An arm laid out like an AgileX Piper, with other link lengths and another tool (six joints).
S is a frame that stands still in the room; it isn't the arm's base.
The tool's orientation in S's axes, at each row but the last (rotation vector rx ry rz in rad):
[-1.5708, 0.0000, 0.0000]
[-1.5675, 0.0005, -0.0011]
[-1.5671, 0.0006, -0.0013]
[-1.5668, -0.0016, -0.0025]
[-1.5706, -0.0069, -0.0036]
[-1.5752, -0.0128, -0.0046]
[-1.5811, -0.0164, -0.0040]
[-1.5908, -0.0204, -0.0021]
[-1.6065, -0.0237, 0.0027]
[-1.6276, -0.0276, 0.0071]
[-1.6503, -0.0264, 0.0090]
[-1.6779, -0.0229, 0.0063]
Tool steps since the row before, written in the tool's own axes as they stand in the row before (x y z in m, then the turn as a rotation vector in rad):
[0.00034, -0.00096, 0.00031, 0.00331, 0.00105, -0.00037]
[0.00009, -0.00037, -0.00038, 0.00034, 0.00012, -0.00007]
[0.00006, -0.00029, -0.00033, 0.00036, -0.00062, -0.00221]
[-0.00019, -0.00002, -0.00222, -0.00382, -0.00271, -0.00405]
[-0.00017, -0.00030, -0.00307, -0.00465, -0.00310, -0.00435]
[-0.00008, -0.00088, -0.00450, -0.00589, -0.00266, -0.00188]
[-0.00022, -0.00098, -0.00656, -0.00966, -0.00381, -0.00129]
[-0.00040, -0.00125, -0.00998, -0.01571, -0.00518, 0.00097]
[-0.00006, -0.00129, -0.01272, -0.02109, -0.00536, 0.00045]
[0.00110, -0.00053, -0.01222, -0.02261, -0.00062, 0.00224]
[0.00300, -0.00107, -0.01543, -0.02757, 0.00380, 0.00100]
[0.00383, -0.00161, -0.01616, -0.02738, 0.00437, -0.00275]
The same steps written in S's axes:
[0.00034, 0.00031, 0.00096, 0.00331, -0.00037, -0.00105]
[0.00009, -0.00038, 0.00037, 0.00034, -0.00007, -0.00012]
[0.00006, -0.00033, 0.00029, 0.00036, -0.00221, 0.00061]
[-0.00019, -0.00222, 0.00001, -0.00383, -0.00406, 0.00268]
[-0.00017, -0.00307, 0.00030, -0.00466, -0.00436, 0.00307]
[-0.00007, -0.00450, 0.00090, -0.00591, -0.00190, 0.00260]
[-0.00018, -0.00655, 0.00105, -0.00970, -0.00133, 0.00370]
[-0.00030, -0.00996, 0.00144, -0.01579, 0.00089, 0.00494]
[0.00013, -0.01267, 0.00174, -0.02117, 0.00028, 0.00507]
[0.00136, -0.01214, 0.00124, -0.02266, 0.00177, 0.00021]
[0.00332, -0.01522, 0.00233, -0.02754, 0.00007, -0.00414]
[0.00410, -0.01582, 0.00337, -0.02728, -0.00372, -0.00431]

